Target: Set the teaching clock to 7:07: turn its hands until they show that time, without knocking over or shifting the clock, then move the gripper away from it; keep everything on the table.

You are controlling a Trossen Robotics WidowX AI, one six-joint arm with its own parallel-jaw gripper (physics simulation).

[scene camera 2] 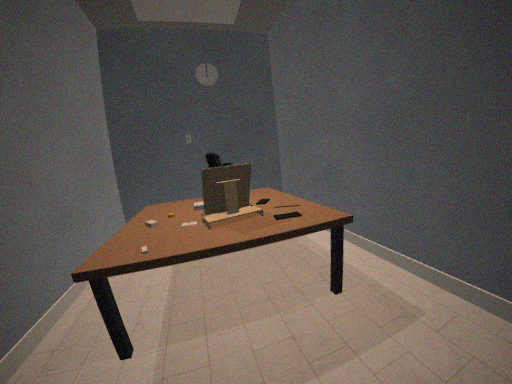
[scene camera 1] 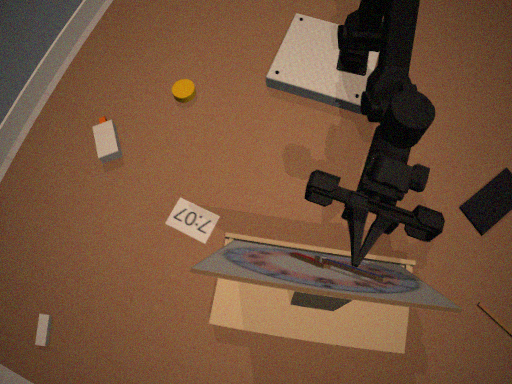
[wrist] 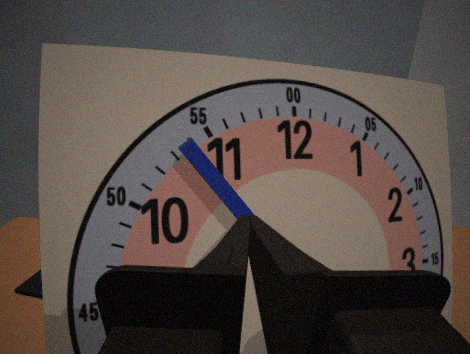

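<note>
The teaching clock stands upright on its wooden base. The blue minute hand points up-left between 50 and 55, close to 54. The red hour hand points to the lower right of the face as seen from the front, roughly toward 4 or 5; in the wrist view it is hidden, as is the hub. My gripper is shut and empty, its fingertips close against the blue hand partway along it; contact is unclear. The card reading 7:07 lies beside the clock.
A white plate lies by the arm. A yellow disc, a white box and a small white block lie on one side of the clock; a black flat object and a thin stick on the other.
</note>
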